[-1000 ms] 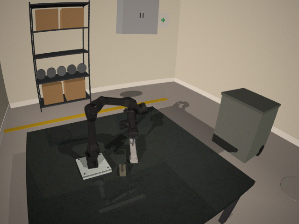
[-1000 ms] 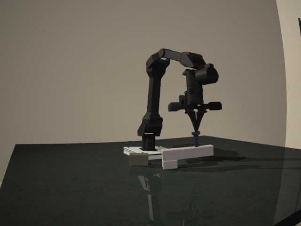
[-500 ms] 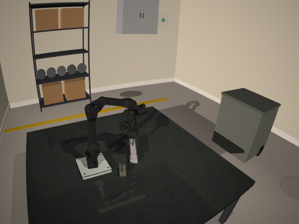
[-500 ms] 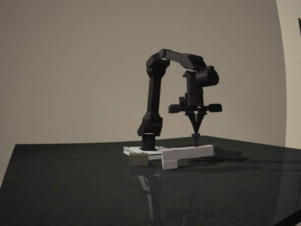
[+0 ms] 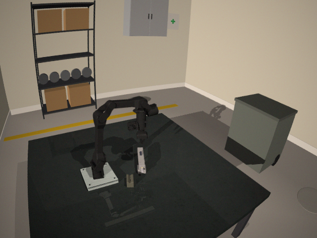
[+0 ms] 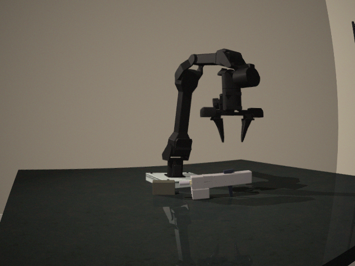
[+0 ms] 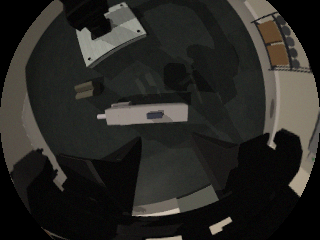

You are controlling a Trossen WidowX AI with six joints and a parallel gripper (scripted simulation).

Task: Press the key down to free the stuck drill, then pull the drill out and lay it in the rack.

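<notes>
Right now my gripper tip is 12 cm above the drill, 9 cm to the left of it and 3 cm past it. From my gripper tip the other things lie so: rack: 18 cm to the right, 15 cm below, 12 cm behind; housing: 12 cm below, 3 cm to the right, 1 cm behind; dark blue key: 11 cm below, 1 cm to the right, 1 cm behind.
</notes>
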